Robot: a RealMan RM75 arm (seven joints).
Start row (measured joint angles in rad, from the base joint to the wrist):
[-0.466 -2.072 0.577 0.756 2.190 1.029 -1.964]
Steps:
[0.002 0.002 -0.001 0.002 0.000 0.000 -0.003]
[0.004 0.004 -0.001 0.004 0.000 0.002 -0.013]
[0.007 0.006 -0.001 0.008 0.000 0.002 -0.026]
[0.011 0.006 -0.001 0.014 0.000 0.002 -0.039]
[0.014 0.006 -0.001 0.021 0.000 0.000 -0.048]
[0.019 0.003 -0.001 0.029 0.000 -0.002 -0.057]
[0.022 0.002 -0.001 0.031 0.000 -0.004 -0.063]
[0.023 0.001 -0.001 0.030 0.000 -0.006 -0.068]
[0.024 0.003 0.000 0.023 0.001 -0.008 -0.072]
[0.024 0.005 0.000 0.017 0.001 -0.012 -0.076]
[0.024 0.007 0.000 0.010 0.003 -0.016 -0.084]
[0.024 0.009 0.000 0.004 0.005 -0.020 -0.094]
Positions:
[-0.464 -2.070 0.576 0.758 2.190 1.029 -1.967]
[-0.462 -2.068 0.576 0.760 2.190 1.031 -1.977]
[-0.459 -2.066 0.576 0.764 2.190 1.031 -1.990]
[-0.455 -2.066 0.576 0.770 2.190 1.031 -2.003]
[-0.452 -2.066 0.576 0.777 2.190 1.029 -2.012]
[-0.447 -2.069 0.576 0.785 2.190 1.027 -2.021]
[-0.444 -2.070 0.576 0.787 2.190 1.025 -2.027]
[-0.443 -2.071 0.576 0.786 2.190 1.023 -2.032]
[-0.442 -2.069 0.577 0.779 2.191 1.021 -2.036]
[-0.442 -2.067 0.577 0.773 2.191 1.017 -2.040]
[-0.442 -2.065 0.577 0.766 2.193 1.013 -2.048]
[-0.442 -2.063 0.577 0.760 2.195 1.009 -2.058]

